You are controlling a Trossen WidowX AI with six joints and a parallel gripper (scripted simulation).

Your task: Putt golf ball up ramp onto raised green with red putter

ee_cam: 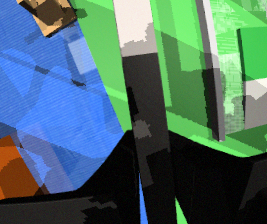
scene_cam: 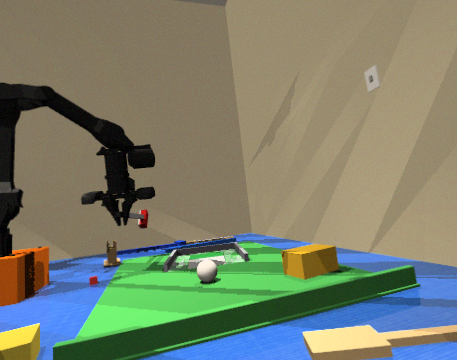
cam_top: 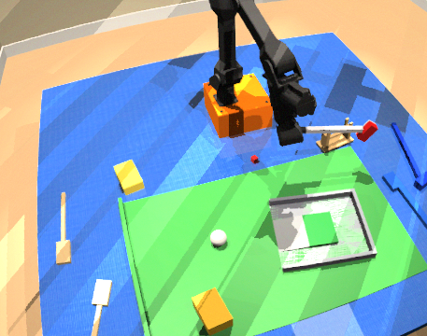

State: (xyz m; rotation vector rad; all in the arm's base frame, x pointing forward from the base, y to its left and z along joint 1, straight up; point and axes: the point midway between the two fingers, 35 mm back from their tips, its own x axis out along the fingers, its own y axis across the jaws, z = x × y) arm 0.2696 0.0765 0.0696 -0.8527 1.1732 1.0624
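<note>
Now: gripper tip 110 mm to the right of the red putter, 30 mm short of it and 20 mm below it. Also, from my gripper tip: wooden rack 200 mm to the left, 90 mm below, 40 mm behind; then small red cube 120 mm below, 70 mm to the right, 70 mm behind; then white golf ball 270 mm to the right, 160 mm ahead, 100 mm below.
</note>
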